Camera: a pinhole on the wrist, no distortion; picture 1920 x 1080 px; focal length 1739.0 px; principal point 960.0 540.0 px. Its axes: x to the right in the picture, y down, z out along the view. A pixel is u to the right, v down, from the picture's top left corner.
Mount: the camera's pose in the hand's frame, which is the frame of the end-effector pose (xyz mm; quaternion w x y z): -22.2 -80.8 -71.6 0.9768 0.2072 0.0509 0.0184
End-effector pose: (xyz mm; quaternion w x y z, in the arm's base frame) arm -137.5 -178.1 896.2 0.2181 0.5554 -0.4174 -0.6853
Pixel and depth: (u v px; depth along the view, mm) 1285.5 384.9 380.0
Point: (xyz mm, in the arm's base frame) -359.5 -17.8 640.6
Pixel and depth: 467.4 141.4 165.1
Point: -156.1 -14.7 777.4
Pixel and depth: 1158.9 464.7 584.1
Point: -530.9 72.9 576.2
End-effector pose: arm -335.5 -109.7 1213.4 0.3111 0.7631 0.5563 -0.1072
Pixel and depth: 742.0 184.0 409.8
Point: -594.1 -232.0 899.3
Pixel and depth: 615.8 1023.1 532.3
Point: -425.5 -421.3 813.4
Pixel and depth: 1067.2 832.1 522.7
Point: -424.5 -279.1 764.3
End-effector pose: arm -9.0 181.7 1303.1 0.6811 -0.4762 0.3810 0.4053
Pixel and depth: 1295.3 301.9 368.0
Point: 304.1 365.2 1375.6
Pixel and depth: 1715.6 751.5 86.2
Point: 96.2 170.9 1318.5
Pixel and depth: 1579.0 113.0 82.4
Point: 115.8 148.9 1331.0
